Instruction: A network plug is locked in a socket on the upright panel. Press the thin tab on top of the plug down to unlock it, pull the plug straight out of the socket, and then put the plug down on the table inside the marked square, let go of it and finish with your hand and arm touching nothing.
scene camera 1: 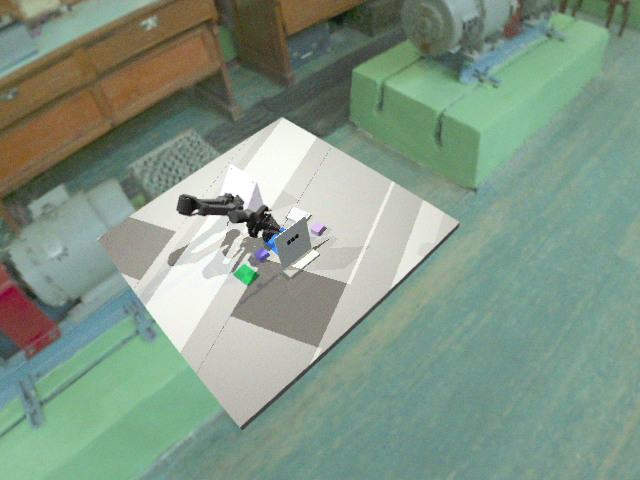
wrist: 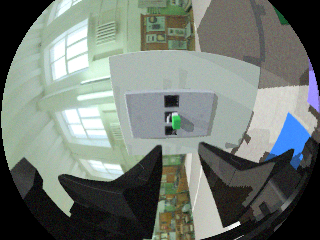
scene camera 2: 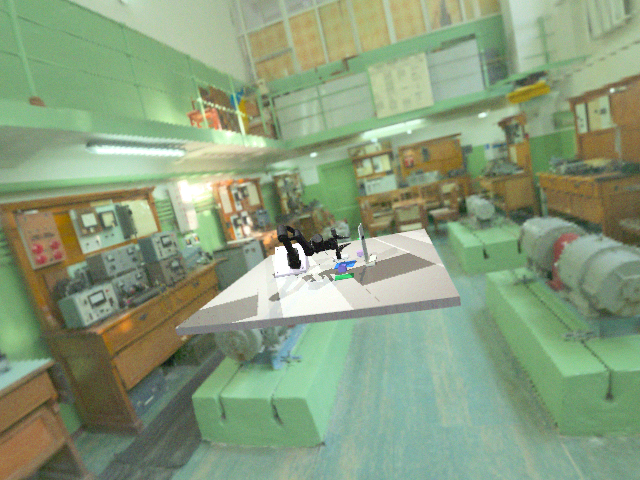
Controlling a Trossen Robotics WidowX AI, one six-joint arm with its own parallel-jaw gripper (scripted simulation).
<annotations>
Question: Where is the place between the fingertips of my gripper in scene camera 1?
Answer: At 280, 231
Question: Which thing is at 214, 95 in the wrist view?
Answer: An upright grey panel.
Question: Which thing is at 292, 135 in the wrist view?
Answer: A flat blue square.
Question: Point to an upright grey panel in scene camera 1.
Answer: At 293, 245
</annotations>
